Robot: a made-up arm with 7 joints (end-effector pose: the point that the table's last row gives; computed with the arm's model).
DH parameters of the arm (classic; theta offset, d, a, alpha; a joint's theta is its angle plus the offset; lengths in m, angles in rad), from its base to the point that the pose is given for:
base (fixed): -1.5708 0.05 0 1.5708
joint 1: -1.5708 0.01 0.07 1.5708
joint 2: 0 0.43 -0.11 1.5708
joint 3: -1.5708 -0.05 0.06 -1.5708
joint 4: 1.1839 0 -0.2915 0
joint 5: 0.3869 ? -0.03 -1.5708
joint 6: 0 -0.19 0.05 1.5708
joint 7: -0.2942 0 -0.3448 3.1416
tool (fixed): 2.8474 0.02 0 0
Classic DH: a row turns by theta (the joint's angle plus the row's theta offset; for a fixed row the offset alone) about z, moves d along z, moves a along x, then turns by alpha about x.
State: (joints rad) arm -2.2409 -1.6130 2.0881 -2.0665 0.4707 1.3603 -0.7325
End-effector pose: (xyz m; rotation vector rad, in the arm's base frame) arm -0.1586 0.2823 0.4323 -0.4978 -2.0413 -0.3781
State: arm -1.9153 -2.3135 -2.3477 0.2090 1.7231 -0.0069 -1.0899
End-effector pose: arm -0.1922 -0.4983 0.6920 -0.8549 1.2601 -2.6526
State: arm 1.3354 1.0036 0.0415 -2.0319 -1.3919 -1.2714 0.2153
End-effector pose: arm 0.4178 0.8220 -0.4367 1.8573 0.8340 0.6836
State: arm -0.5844 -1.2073 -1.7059 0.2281 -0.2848 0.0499 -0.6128
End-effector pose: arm 0.1582 0.4795 0.7532 -1.0015 -0.1361 -0.5674
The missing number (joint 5, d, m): -0.36
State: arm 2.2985 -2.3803 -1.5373 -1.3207 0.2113 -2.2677 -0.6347
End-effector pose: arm 0.1830 -0.7238 -0.5149 0.2070 -0.1343 -1.1543
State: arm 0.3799 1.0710 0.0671 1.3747 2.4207 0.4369 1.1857
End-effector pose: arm 0.4807 0.5154 -0.2357 0.0138 0.9720 1.1606
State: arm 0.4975 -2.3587 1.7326 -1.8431 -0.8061 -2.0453 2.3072
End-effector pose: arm -0.4698 -0.1768 -0.5913 -0.8668 1.1389 2.2296
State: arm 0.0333 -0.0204 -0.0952 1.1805 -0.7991 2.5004 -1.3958
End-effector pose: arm 0.2970 0.3146 0.4988 1.8743 1.5808 0.3187
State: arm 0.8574 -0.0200 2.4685 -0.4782 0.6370 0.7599 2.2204
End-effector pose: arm -0.0209 -0.1664 -0.6011 0.0638 1.8343 -1.1136
